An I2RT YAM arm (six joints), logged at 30 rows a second.
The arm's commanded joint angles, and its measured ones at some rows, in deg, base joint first. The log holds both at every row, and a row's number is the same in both.
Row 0, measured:
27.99 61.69 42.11 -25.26 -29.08 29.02
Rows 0 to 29, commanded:
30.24 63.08 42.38 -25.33 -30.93 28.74
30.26 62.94 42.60 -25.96 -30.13 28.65
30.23 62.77 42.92 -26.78 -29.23 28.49
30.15 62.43 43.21 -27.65 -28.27 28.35
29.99 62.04 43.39 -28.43 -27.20 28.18
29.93 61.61 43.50 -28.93 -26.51 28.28
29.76 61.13 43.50 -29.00 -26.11 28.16
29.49 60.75 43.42 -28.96 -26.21 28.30
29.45 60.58 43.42 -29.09 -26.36 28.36
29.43 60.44 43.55 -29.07 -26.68 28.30
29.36 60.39 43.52 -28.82 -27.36 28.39
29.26 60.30 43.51 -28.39 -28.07 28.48
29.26 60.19 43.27 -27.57 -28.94 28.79
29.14 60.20 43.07 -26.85 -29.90 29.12
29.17 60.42 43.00 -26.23 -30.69 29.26
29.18 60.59 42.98 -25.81 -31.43 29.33
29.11 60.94 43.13 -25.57 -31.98 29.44
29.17 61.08 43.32 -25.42 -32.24 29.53
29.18 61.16 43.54 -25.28 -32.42 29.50
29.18 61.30 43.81 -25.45 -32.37 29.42
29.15 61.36 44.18 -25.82 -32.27 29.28
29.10 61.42 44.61 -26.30 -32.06 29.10
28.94 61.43 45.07 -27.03 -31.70 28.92
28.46 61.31 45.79 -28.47 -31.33 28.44
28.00 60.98 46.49 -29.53 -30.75 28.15
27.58 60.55 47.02 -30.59 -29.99 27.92
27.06 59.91 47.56 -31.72 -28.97 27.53
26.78 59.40 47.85 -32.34 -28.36 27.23
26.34 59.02 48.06 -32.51 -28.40 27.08
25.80 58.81 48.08 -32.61 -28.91 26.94
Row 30, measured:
26.79 60.34 46.50 -31.05 -27.86 28.84
